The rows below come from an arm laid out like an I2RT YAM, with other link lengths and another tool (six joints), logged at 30 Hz.
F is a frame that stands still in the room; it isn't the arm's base.
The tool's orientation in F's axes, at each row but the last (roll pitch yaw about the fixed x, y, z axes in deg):
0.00, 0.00, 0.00
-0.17, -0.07, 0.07
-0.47, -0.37, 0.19
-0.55, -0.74, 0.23
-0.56, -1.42, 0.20
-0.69, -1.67, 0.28
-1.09, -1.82, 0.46
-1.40, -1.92, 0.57
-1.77, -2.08, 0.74
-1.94, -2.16, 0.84
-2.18, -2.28, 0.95
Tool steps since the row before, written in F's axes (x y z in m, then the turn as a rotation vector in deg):
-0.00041, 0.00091, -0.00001, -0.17, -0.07, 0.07
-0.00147, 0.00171, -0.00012, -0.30, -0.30, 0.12
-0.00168, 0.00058, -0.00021, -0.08, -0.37, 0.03
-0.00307, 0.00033, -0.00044, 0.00, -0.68, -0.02
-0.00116, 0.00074, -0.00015, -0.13, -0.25, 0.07
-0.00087, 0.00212, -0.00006, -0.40, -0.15, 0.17
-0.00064, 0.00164, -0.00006, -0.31, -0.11, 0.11
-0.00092, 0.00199, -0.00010, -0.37, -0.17, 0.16
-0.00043, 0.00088, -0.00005, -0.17, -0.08, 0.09
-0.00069, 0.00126, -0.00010, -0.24, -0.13, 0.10
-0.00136, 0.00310, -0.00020, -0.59, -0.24, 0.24
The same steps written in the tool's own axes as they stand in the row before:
-0.00041, 0.00091, -0.00001, -0.17, -0.07, 0.07
-0.00147, 0.00171, -0.00011, -0.30, -0.30, 0.12
-0.00168, 0.00059, -0.00019, -0.08, -0.37, 0.03
-0.00307, 0.00035, -0.00040, 0.00, -0.68, -0.03
-0.00116, 0.00075, -0.00011, -0.13, -0.25, 0.07
-0.00086, 0.00212, -0.00001, -0.40, -0.15, 0.18
-0.00063, 0.00165, -0.00001, -0.31, -0.11, 0.12
-0.00090, 0.00200, -0.00002, -0.37, -0.17, 0.17
-0.00042, 0.00089, -0.00001, -0.17, -0.08, 0.09
-0.00067, 0.00127, -0.00003, -0.24, -0.13, 0.10
-0.00132, 0.00313, -0.00003, -0.58, -0.24, 0.25

